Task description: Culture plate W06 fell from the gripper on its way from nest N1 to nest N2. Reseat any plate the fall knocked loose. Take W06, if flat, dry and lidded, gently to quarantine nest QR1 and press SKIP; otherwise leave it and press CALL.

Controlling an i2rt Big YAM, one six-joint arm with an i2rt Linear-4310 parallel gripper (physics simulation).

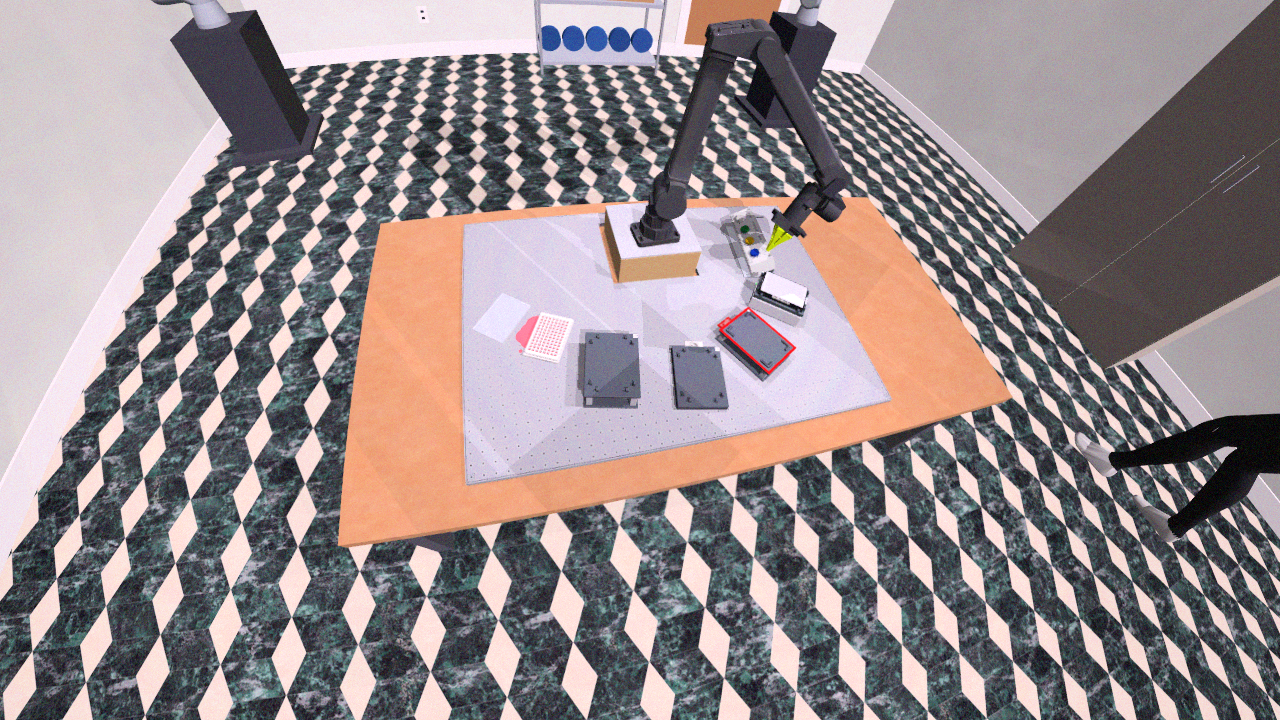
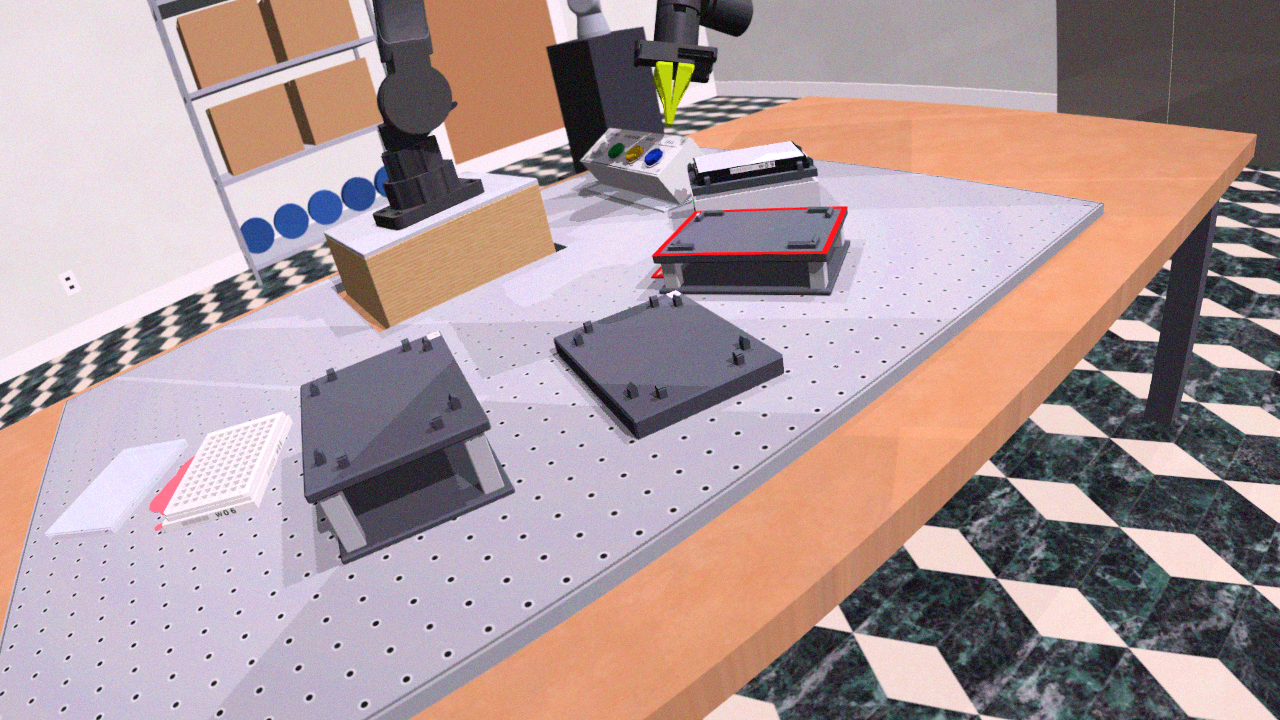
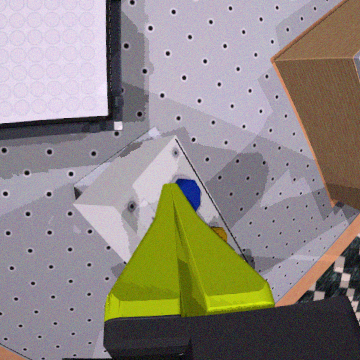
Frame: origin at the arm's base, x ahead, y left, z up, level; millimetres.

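Seen in the pictures: gripper, fingertip midpoint: (image 1: 766, 250) (image 2: 669, 126) (image 3: 169, 191); arm's base at its link origin: (image 1: 654, 234) (image 2: 429, 208).
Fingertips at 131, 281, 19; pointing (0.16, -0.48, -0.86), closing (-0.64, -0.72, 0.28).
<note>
Offsets run from my fingertips to a thing's top centre, as dx, dy, dz.
Plate W06 @[+82, -615, -92] (image 1: 548, 336) (image 2: 228, 465) lies flat and lidless on the perforated mat, wells showing, with a pink spill @[+62, -674, -105] (image 1: 526, 332) (image 2: 167, 495) at its edge. A clear lid @[-5, -717, -98] (image 1: 501, 317) (image 2: 116, 488) lies apart, left of it. The white button box @[-105, +30, -22] (image 1: 760, 265) (image 2: 637, 184) (image 3: 145, 185) has green @[-133, +13, -32] (image 2: 616, 151), yellow @[-84, +4, -32] (image 2: 634, 154) and blue @[-35, -5, -32] (image 1: 754, 252) (image 2: 653, 156) (image 3: 190, 194) buttons; their labels are unreadable now. My gripper (image 1: 768, 248) (image 2: 670, 122) (image 3: 169, 191) is shut and empty, tips over the box near the blue button; contact is not visible.
A white-topped plate @[+111, +13, -37] (image 1: 784, 288) (image 2: 750, 159) (image 3: 50, 60) sits on a dark nest beside the box. The red-edged nest @[+227, -120, -60] (image 1: 757, 340) (image 2: 751, 232), low nest @[+276, -297, -80] (image 1: 699, 376) (image 2: 666, 358) and raised nest @[+219, -498, -38] (image 1: 611, 367) (image 2: 393, 411) hold no plate. The arm's wooden base (image 2: 465, 250) (image 3: 320, 100) stands nearby.
</note>
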